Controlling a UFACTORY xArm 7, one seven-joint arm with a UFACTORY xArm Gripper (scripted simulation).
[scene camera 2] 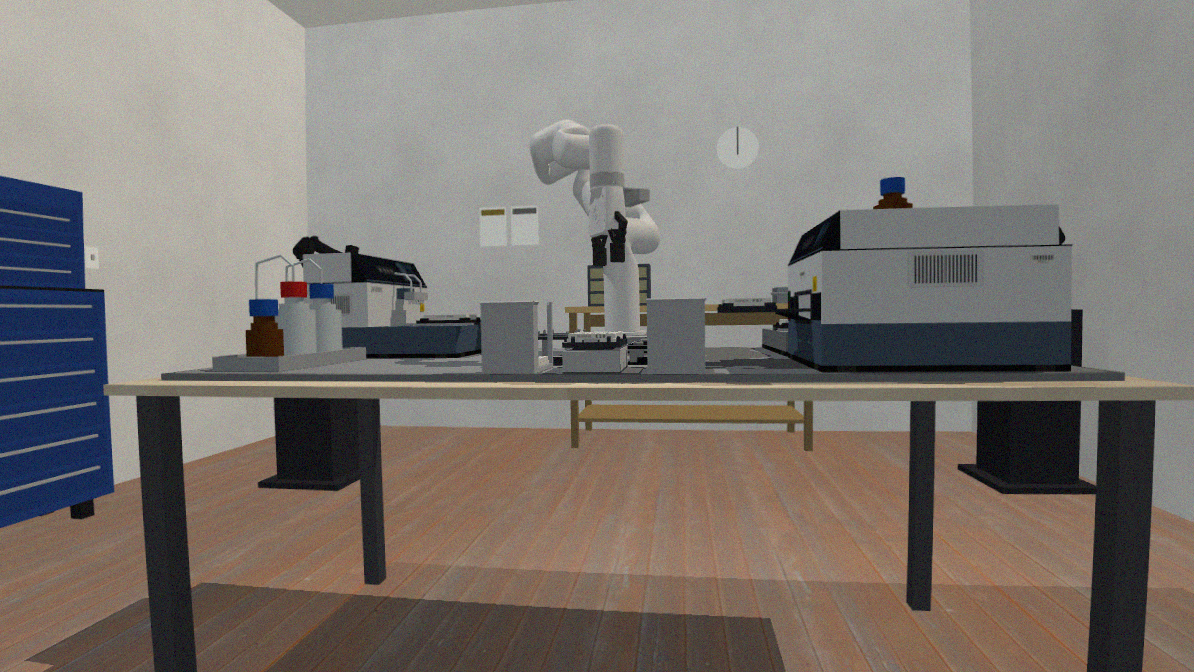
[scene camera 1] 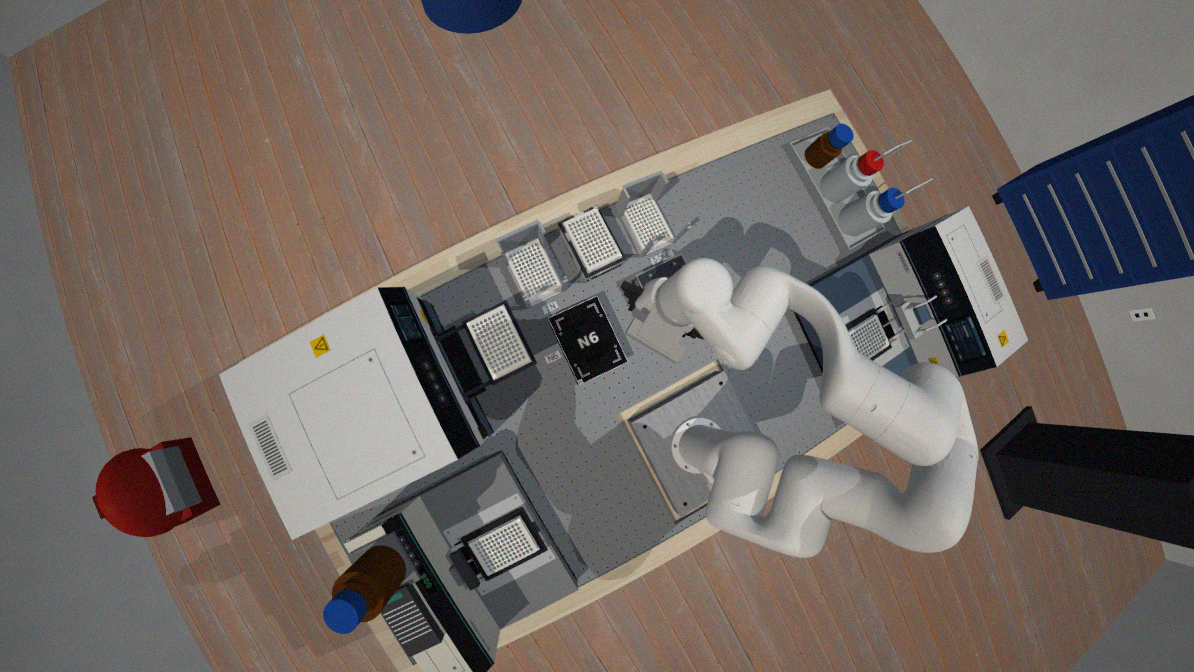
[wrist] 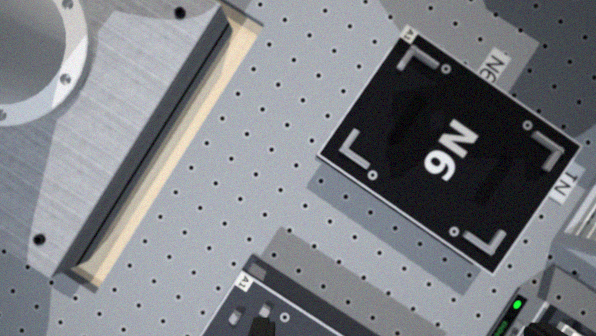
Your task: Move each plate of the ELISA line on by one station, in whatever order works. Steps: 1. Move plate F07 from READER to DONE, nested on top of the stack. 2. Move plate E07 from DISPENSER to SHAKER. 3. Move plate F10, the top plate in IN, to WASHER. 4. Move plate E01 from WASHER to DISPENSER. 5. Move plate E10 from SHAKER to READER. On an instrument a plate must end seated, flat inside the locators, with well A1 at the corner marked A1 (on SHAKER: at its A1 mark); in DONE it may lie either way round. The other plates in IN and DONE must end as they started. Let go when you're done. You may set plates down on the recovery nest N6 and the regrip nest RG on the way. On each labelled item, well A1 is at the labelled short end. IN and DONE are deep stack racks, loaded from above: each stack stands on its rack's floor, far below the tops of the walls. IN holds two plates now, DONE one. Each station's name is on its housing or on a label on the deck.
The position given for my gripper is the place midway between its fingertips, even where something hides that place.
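Blue washer base (scene camera 1: 849, 285), also in scene camera 2 (scene camera 2: 453, 339). Washer housing (scene camera 1: 901, 286). Black recovery nest N6 (scene camera 1: 580, 312), also in the wrist view (wrist: 389, 92). White reader housing (scene camera 1: 352, 418), brown bottle (scene camera 1: 383, 568). My gripper (scene camera 2: 608, 264), visible too in scene camera 1 (scene camera 1: 654, 316).
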